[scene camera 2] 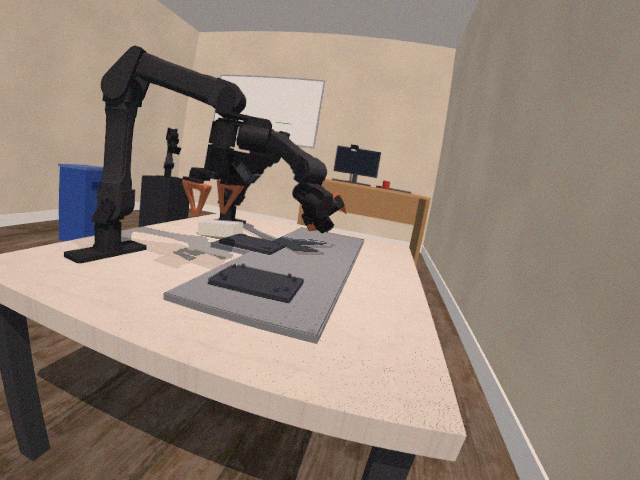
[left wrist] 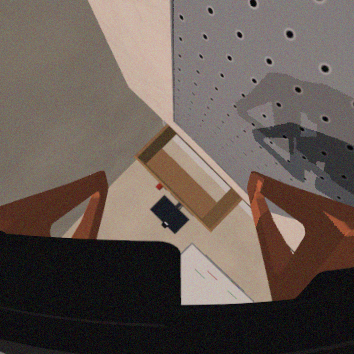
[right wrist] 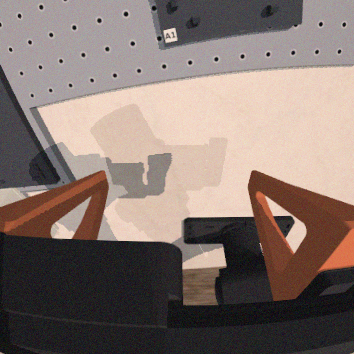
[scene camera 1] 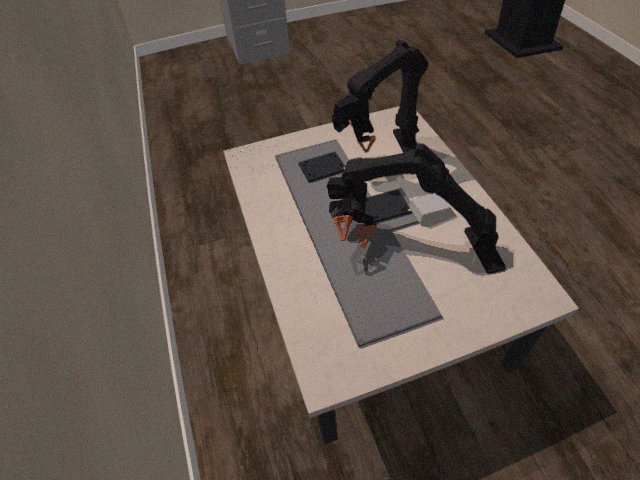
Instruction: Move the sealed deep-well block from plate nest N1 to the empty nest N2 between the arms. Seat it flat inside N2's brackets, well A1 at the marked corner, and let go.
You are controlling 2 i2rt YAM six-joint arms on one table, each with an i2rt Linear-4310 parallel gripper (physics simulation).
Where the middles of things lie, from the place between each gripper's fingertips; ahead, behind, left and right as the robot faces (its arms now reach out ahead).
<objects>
My left gripper is now 200 mm past the dark nest plate (scene camera 1: 391, 204), 190 mm to the left of it and 80 mm above it. Round my left hand: white block (scene camera 1: 425, 208) 350 mm behind, 120 mm to the right, 80 mm below.
My right hand is 24 cm to the right of the dark nest plate, 10 cm above it and 1 cm short of it. Also, from my right hand: white block 31 cm to the left, 14 cm behind, 10 cm below.
</objects>
